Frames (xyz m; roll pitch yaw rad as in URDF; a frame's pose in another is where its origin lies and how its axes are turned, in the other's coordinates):
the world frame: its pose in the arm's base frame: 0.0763 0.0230 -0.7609 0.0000 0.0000 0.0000
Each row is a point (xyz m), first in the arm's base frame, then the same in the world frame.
Working: the arm's base frame: its pose in the world frame: -0.0763 -0.0230 0.7609 0.0000 0.0000 0.0000

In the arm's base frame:
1: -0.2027 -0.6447 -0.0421
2: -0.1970 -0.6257 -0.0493
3: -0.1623 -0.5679 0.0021
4: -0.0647 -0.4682 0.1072
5: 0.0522 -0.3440 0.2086
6: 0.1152 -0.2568 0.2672
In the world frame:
1: -0.2790 -0.6677 0.7188
2: -0.2733 -0.6487 0.7116
3: -0.2386 -0.5909 0.7630
4: -0.1410 -0.4912 0.8681
5: -0.0241 -0.3670 0.9695
6: 0.0389 -0.2798 1.0281

